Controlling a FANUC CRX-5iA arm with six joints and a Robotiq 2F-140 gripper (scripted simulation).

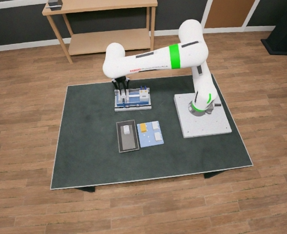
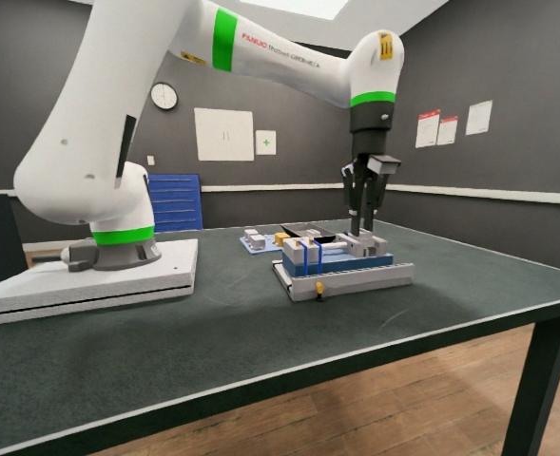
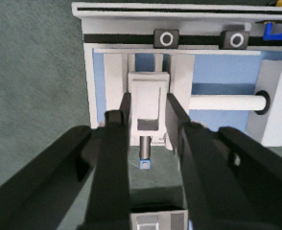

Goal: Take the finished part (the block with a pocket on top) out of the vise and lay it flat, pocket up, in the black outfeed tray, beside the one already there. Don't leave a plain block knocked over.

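The pocketed part lies 4 cm below my hand. Also, from my hand: light blue plate: 20 cm behind, 30 cm to the left, 13 cm below; then yellow block: 15 cm behind, 26 cm to the left, 11 cm below.
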